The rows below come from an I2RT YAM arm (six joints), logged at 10 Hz.
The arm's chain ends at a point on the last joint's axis. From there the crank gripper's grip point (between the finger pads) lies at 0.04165 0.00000 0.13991 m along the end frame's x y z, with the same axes.
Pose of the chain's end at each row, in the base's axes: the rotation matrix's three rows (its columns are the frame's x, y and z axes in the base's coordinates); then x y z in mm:
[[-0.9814 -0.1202 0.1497], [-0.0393 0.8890 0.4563], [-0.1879 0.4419 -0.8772]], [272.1 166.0 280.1]
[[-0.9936 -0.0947 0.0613], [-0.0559 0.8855 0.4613], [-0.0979 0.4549 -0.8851]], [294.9 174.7 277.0]
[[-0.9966 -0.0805 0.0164], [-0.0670 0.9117 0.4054], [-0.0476 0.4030 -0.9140]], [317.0 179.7 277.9]
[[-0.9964 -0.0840 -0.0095], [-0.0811 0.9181 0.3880], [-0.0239 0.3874 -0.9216]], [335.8 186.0 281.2]
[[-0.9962 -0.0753 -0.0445], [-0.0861 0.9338 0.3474], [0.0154 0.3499 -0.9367]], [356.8 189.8 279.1]
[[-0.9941 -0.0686 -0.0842], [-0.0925 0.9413 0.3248], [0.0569 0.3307 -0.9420]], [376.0 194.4 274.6]
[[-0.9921 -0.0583 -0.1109], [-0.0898 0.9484 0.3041], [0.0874 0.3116 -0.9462]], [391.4 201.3 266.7]
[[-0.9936 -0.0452 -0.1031], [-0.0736 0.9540 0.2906], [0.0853 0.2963 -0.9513]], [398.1 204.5 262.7]
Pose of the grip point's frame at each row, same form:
[[-0.9814 -0.1202 0.1497], [-0.0393 0.8890 0.4563], [-0.1879 0.4419 -0.8772]], [252.2 228.2 149.5]
[[-0.9936 -0.0947 0.0613], [-0.0559 0.8855 0.4613], [-0.0979 0.4549 -0.8851]], [262.1 236.9 149.1]
[[-0.9966 -0.0805 0.0164], [-0.0670 0.9117 0.4054], [-0.0476 0.4030 -0.9140]], [277.8 233.6 148.0]
[[-0.9964 -0.0840 -0.0095], [-0.0811 0.9181 0.3880], [-0.0239 0.3874 -0.9216]], [293.0 236.9 151.3]
[[-0.9962 -0.0753 -0.0445], [-0.0861 0.9338 0.3474], [0.0154 0.3499 -0.9367]], [309.1 234.8 148.7]
[[-0.9941 -0.0686 -0.0842], [-0.0925 0.9413 0.3248], [0.0569 0.3307 -0.9420]], [322.8 236.0 145.2]
[[-0.9921 -0.0583 -0.1109], [-0.0898 0.9484 0.3041], [0.0874 0.3116 -0.9462]], [334.6 240.1 138.0]
[[-0.9936 -0.0452 -0.1031], [-0.0736 0.9540 0.2906], [0.0853 0.2963 -0.9513]], [342.3 242.1 133.2]

